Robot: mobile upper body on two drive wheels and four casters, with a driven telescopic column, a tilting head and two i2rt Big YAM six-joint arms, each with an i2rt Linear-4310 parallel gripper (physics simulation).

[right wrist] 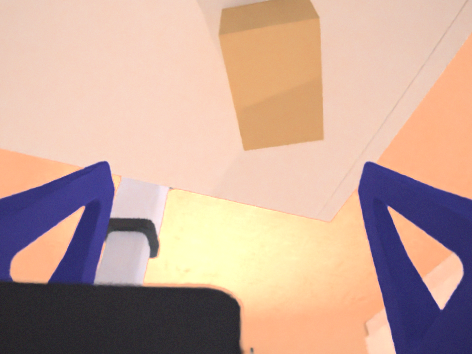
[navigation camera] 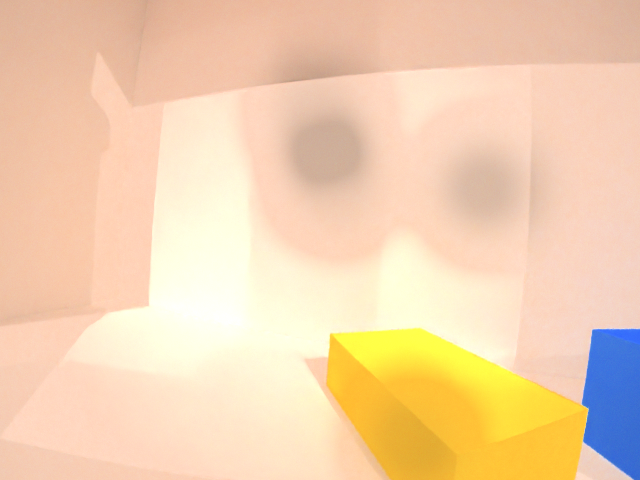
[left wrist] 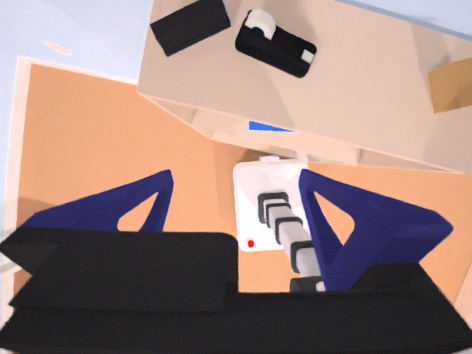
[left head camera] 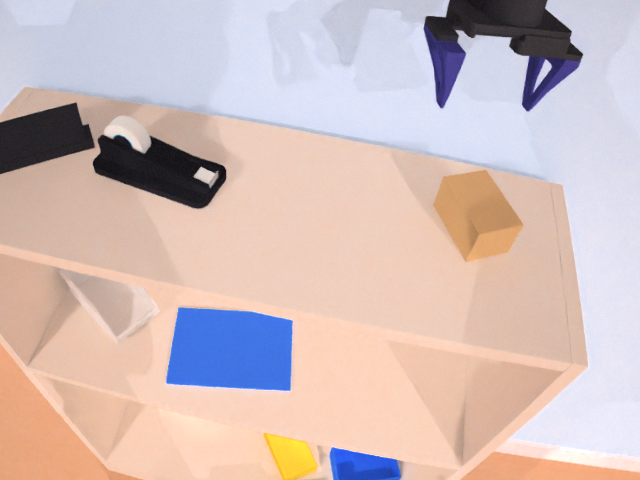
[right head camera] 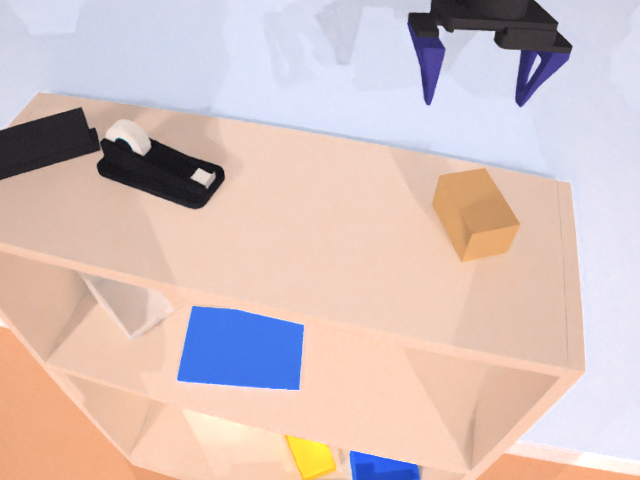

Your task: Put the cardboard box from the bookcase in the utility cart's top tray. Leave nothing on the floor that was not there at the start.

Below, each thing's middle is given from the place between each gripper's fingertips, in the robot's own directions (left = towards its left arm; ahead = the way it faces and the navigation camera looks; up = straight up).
The black tape dispenser (left head camera: 129, 155) is 240 mm ahead of my left hand, 100 mm to the right of it and 230 mm below it. From my left hand the other things lie so: blue book (left head camera: 216, 348) 190 mm ahead, 170 mm to the right, 650 mm below; then brown cardboard box (right head camera: 479, 222) 130 mm ahead, 470 mm to the right, 240 mm below; then pale holder (left head camera: 119, 308) 290 mm ahead, 50 mm to the left, 620 mm below.
Now: right hand 14 cm above the brown cardboard box, 3 cm to the left of it and 3 cm past it. From my right hand the other things lie so: blue book (54 cm below, 27 cm to the left, 3 cm ahead); black tape dispenser (35 cm to the left, 13 cm below, 8 cm ahead); pale holder (51 cm below, 49 cm to the left, 13 cm ahead).
